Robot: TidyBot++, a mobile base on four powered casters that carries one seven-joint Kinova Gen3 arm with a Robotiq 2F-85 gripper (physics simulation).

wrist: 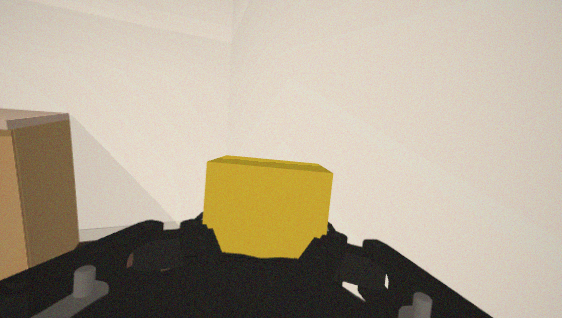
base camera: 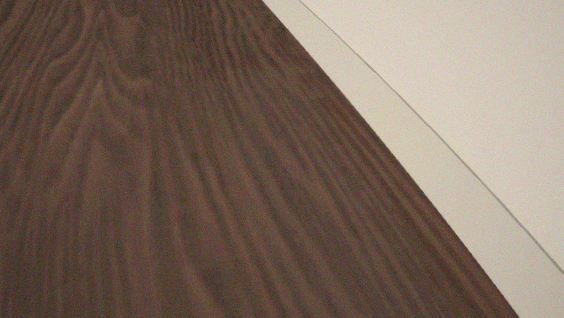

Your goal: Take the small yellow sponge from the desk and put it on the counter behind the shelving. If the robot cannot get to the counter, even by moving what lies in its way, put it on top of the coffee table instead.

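Frame: origin at the arm's base, x back, y right, z up, level; metres.
Seen in the pictures: gripper, fingertip midpoint: (wrist: 266,222).
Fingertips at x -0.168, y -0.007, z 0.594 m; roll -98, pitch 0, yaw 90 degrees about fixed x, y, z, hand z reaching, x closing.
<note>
A point is followed by its place in that frame.
The small yellow sponge (wrist: 267,207) {x -0.126, y -0.006, z 0.624 m} is held between the fingertips in the middle of the wrist view. My gripper (wrist: 266,222) {x -0.168, y -0.007, z 0.594 m} is shut on it, with a black finger at each side of its lower part. The counter (wrist: 47,190) {x -1.278, y -1.216, z 0.118 m} stands at the left edge of the wrist view, a light wooden body with a paler top; only its right end shows. The sponge is apart from the counter. The desk, the shelving and the coffee table do not show in either view.
Pale walls (wrist: 400,100) {x -0.430, y 0.195, z 0.704 m} meet in a corner behind the sponge. In the base camera view the dark wooden floor (base camera: 200,175) {x -0.404, y -0.101, z -0.396 m} runs up to a cream baseboard (base camera: 400,135) {x -0.455, y 0.171, z -0.358 m}, which slants from the top middle to the lower right, with the wall above it close on the right.
</note>
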